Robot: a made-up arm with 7 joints.
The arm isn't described. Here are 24 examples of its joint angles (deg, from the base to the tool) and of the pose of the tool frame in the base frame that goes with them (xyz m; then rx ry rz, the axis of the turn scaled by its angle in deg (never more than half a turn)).
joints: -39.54 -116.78 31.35 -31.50 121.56 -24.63 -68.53
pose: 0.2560 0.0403 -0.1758 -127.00 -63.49 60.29
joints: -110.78 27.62 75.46 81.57 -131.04 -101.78 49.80
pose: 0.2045 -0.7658 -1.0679 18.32 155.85 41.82
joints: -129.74 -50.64 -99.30 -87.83 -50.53 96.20 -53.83
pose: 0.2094 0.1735 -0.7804 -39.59 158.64 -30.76
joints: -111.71 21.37 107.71 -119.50 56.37 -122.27 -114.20
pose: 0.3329 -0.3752 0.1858 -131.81 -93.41 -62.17
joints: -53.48 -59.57 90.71 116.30 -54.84 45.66 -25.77
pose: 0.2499 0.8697 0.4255 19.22 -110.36 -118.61
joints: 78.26 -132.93 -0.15 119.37 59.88 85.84 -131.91
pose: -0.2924 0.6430 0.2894 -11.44 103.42 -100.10
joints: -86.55 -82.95 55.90 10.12 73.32 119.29 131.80
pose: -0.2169 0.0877 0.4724 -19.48 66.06 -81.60
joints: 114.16 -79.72 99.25 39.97 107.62 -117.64 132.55
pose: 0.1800 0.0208 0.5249 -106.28 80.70 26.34
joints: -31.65 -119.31 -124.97 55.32 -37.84 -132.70 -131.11
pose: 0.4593 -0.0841 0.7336 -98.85 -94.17 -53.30
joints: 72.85 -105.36 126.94 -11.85 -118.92 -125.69 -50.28
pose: -0.7393 0.2751 0.8802 29.29 -43.46 5.38
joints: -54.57 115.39 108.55 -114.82 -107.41 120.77 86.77
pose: 0.9725 0.3049 -0.1232 94.68 -48.46 88.45
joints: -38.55 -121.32 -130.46 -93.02 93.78 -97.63 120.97
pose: 0.1829 -0.1443 1.0071 -72.78 41.21 -25.13
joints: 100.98 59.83 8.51 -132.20 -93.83 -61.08 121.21
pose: -0.2472 0.1552 -0.5552 92.20 29.39 27.17
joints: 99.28 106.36 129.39 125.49 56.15 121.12 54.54
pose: 0.4042 0.7822 0.2168 -136.80 -3.02 -63.26
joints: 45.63 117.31 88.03 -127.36 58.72 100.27 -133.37
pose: 0.1901 -0.3382 -0.1557 -64.97 -6.41 -31.06
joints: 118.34 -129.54 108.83 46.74 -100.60 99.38 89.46
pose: -0.4716 1.4246 0.0343 131.46 -3.78 -117.83
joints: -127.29 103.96 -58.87 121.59 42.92 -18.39 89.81
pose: -0.7796 -0.6166 0.1897 6.90 31.31 -40.28
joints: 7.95 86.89 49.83 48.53 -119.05 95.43 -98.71
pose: 0.6589 -0.2798 -0.2658 11.35 35.46 -109.50
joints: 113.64 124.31 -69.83 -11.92 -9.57 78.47 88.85
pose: 0.1622 -0.2219 1.2481 -10.58 127.81 -105.49
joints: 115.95 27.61 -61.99 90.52 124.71 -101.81 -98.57
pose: -0.0097 -0.3464 -0.0520 -35.09 84.20 -124.21
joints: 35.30 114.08 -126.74 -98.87 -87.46 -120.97 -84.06
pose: 0.3974 -0.3934 0.3057 16.32 -3.69 -138.73
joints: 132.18 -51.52 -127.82 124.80 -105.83 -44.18 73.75
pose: 0.7909 -0.1218 -0.0457 3.68 25.19 86.07
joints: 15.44 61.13 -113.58 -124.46 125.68 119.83 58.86
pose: -0.5170 0.0210 -0.5710 -25.95 -121.89 -78.61
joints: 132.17 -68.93 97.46 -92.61 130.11 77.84 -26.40
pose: -0.9114 0.5330 -0.0198 14.52 -106.89 -60.92
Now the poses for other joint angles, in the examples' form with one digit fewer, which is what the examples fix.
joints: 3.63 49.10 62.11 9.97 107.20 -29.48 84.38
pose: 0.456 0.475 0.600 -106.9 36.1 -114.0
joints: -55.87 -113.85 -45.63 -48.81 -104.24 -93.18 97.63
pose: 0.478 0.758 1.041 -88.5 62.2 -104.5
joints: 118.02 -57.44 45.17 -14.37 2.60 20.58 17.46
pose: -0.604 0.410 -0.718 -77.4 -134.7 -72.8
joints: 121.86 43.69 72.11 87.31 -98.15 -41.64 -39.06
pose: -0.639 -0.854 0.532 -3.8 -61.1 111.5
